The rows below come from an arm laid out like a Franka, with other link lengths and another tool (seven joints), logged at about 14 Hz.
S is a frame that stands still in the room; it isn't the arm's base.
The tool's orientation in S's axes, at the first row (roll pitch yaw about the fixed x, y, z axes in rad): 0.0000 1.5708 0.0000
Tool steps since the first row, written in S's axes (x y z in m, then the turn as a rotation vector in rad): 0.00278 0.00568 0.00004 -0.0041 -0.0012 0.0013; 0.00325 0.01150 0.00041 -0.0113 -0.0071 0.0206; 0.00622 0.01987 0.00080 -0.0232 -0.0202 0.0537; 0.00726 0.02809 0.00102 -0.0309 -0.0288 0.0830; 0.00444 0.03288 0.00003 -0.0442 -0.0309 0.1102; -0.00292 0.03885 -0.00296 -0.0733 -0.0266 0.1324; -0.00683 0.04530 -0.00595 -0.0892 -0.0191 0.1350; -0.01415 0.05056 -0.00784 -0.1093 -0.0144 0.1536
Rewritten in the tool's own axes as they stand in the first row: -0.00004 0.00568 0.00278 -0.0013 -0.0012 -0.0041; -0.00041 0.01150 0.00325 -0.0206 -0.0071 -0.0113; -0.00080 0.01987 0.00622 -0.0537 -0.0202 -0.0232; -0.00102 0.02809 0.00726 -0.0830 -0.0288 -0.0309; -0.00003 0.03288 0.00444 -0.1102 -0.0309 -0.0442; 0.00296 0.03885 -0.00292 -0.1324 -0.0266 -0.0733; 0.00595 0.04530 -0.00683 -0.1350 -0.0191 -0.0892; 0.00784 0.05056 -0.01415 -0.1536 -0.0144 -0.1093
